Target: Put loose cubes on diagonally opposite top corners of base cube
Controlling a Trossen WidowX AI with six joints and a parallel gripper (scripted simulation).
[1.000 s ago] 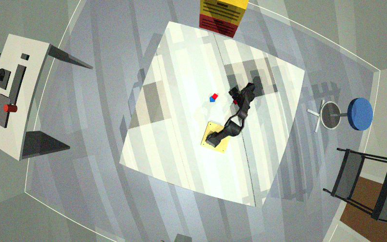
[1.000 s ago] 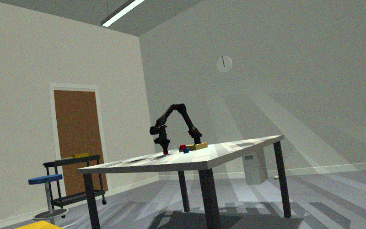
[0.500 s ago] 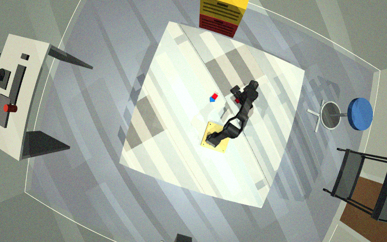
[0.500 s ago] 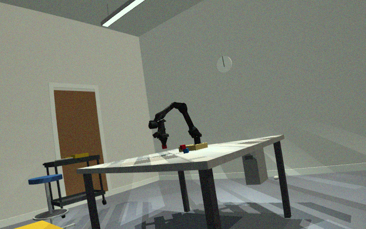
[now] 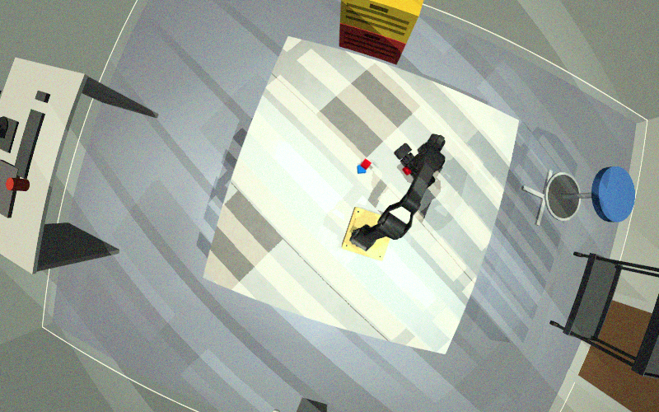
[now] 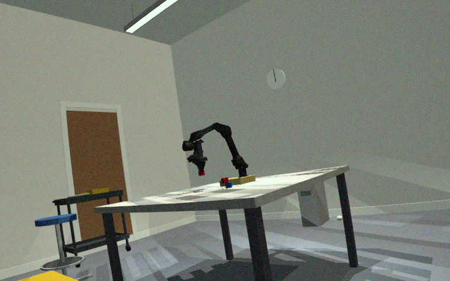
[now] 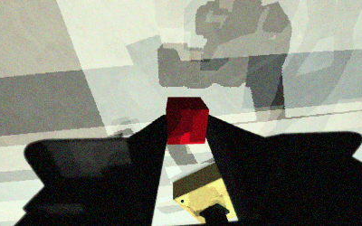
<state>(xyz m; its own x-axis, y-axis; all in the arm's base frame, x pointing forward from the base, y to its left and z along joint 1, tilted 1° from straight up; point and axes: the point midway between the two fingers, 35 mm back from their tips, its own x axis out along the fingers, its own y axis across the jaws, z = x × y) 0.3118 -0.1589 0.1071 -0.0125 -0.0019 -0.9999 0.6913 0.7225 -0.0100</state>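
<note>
Right now my gripper tip is 18 cm to the right of the blue base cube, 11 cm above it and 1 cm past it.
</note>
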